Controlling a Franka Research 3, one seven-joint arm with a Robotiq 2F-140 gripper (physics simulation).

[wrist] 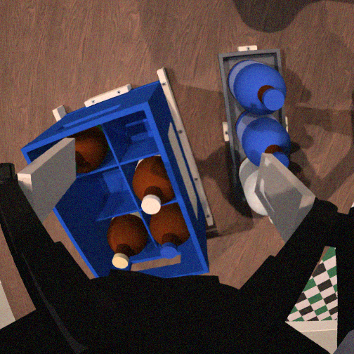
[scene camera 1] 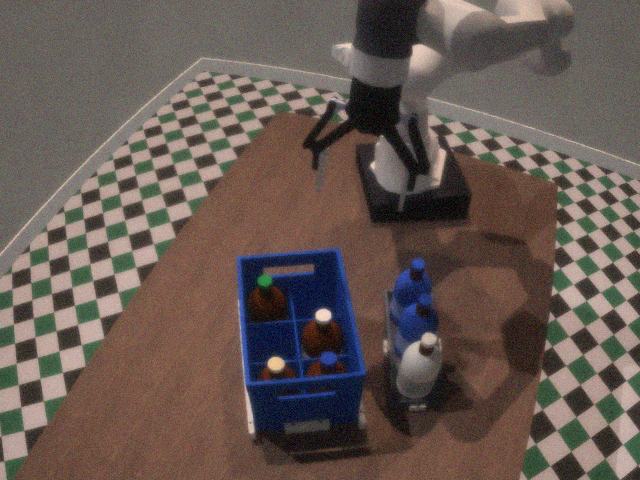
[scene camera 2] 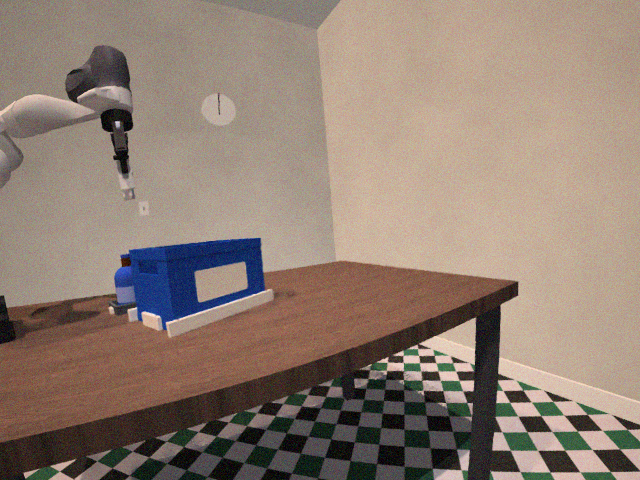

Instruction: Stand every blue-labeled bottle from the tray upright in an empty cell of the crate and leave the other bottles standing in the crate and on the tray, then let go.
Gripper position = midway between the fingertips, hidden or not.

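A white-capped brown bottle (scene camera 1: 320, 335), a green-capped brown bottle (scene camera 1: 266, 303) and a white bottle (scene camera 1: 421, 362) are visible. The wrist view shows them too: the white-capped brown bottle (wrist: 150, 182), the green-capped brown bottle (wrist: 91, 147), the white bottle (wrist: 247, 171). Also visible: a blue-labeled bottle (scene camera 1: 411, 283), a blue-labeled bottle (scene camera 1: 417, 319), a blue-capped brown bottle (scene camera 1: 328, 365) and the gripper (scene camera 1: 360, 196).
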